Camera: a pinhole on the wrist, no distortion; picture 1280 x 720 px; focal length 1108.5 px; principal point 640.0 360.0 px. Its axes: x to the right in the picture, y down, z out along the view. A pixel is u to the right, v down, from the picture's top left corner.
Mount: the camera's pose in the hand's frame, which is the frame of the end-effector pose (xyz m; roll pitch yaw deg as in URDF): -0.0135 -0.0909 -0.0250 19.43 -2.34 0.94
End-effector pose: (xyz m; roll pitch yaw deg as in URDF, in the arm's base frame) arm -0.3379 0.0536 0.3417 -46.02 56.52 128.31
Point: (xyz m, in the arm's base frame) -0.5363 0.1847 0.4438
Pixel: 924.4 585.1
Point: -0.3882 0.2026 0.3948
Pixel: 1209.6 114.6
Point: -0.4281 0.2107 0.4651
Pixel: 731.2 186.9
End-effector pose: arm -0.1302 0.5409 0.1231 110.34 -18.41 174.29
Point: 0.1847 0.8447 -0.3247
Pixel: outside the picture
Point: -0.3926 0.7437 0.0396
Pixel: outside the picture
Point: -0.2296 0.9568 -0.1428
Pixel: 826.2 636.6
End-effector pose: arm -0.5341 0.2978 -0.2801 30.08 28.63 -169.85
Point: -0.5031 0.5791 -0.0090
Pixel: 66.0 607.7
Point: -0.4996 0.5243 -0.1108
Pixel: 59.8 562.5
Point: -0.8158 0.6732 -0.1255
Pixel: 976.4 356.0
